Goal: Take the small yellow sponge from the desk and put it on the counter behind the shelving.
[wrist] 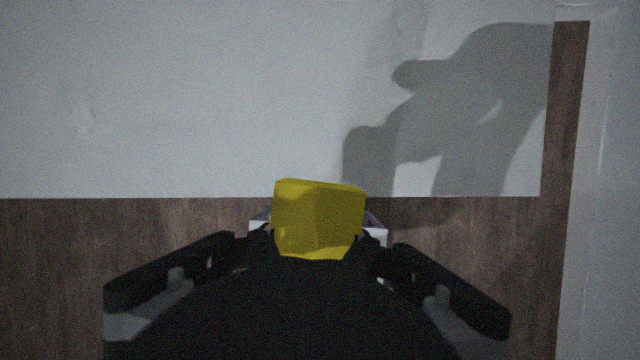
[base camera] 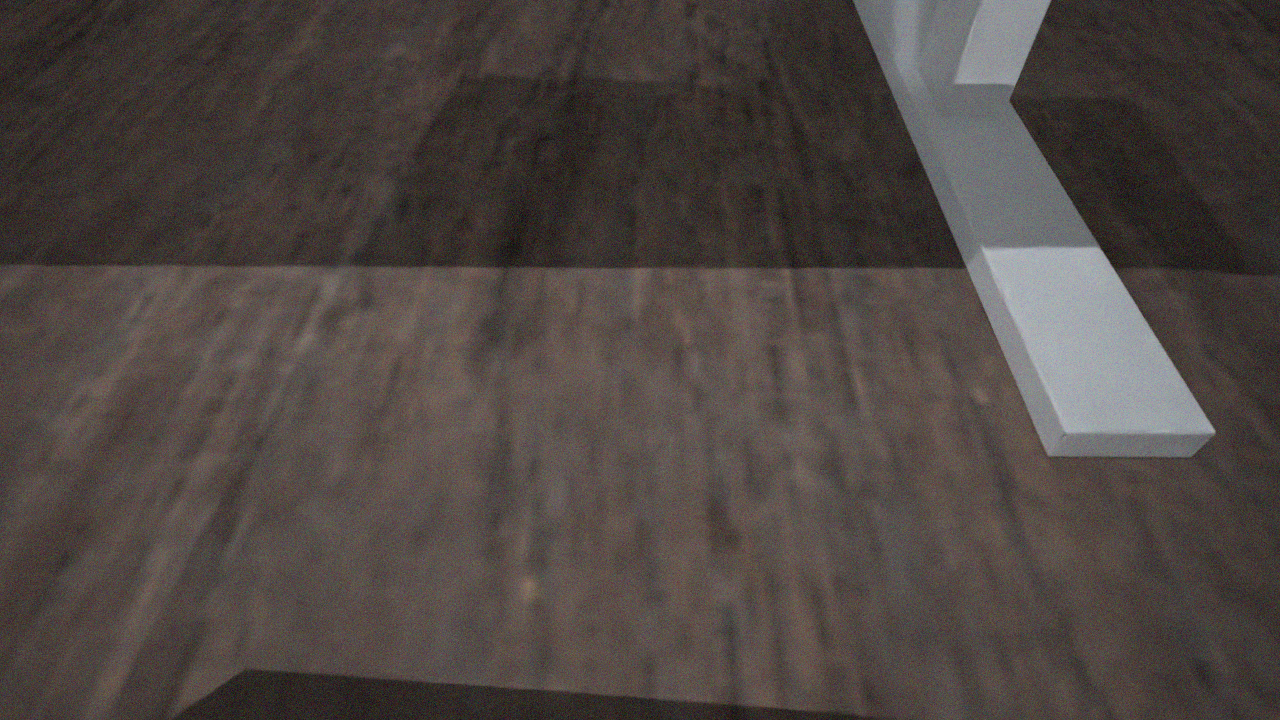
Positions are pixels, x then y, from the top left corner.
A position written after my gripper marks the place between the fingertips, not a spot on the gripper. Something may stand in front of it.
Scene:
my gripper: wrist 315, 230; not seen in the base camera view (out of frame)
small yellow sponge: wrist 314, 220; not seen in the base camera view (out of frame)

